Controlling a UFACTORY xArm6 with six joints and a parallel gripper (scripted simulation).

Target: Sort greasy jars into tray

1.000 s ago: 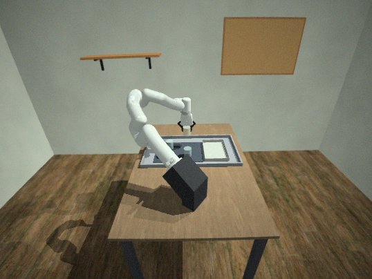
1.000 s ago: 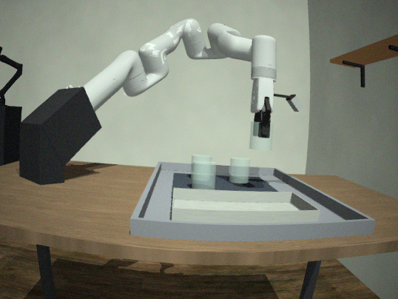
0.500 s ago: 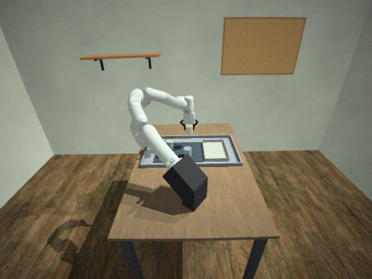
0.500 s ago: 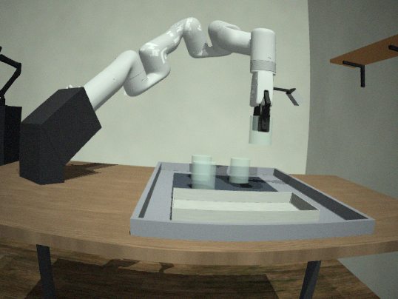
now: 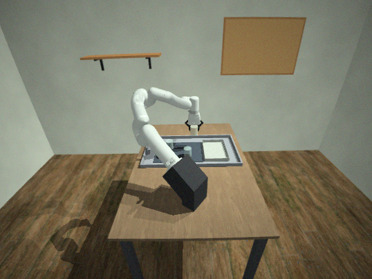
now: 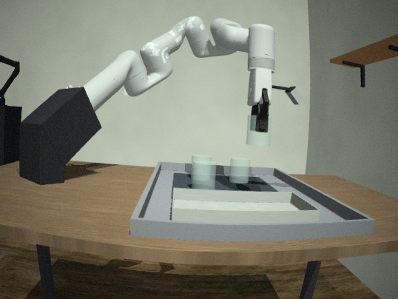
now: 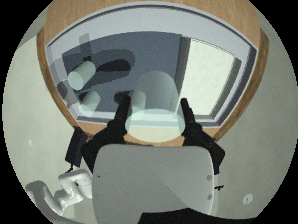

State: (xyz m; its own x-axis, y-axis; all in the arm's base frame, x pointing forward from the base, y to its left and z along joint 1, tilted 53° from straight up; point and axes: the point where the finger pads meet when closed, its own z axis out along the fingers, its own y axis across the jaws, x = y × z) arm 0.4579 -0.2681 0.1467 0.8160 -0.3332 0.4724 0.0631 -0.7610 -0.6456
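Now: the pale tray 190 mm to the right of my hand, 180 mm below it and 50 mm behind it. Also, from my hand: dark drying mat 190 mm below, 130 mm to the left, 70 mm behind.
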